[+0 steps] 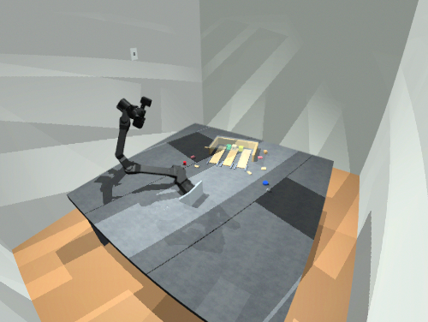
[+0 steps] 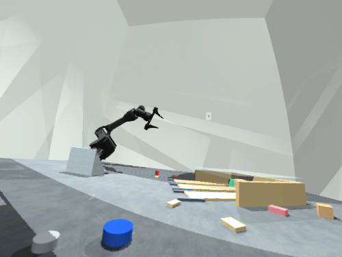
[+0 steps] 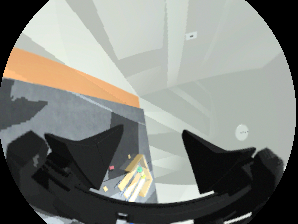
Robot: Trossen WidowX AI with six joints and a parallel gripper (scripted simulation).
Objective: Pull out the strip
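The strip is 370 mm to the right of my gripper tip, 350 mm below it and 270 mm ahead of it. Also, from my gripper tip: blue disc: 770 mm to the right, 350 mm below, 90 mm ahead; then orange block: 660 mm to the right, 440 mm ahead, 340 mm below; then green cube: 390 mm to the right, 380 mm ahead, 340 mm below.
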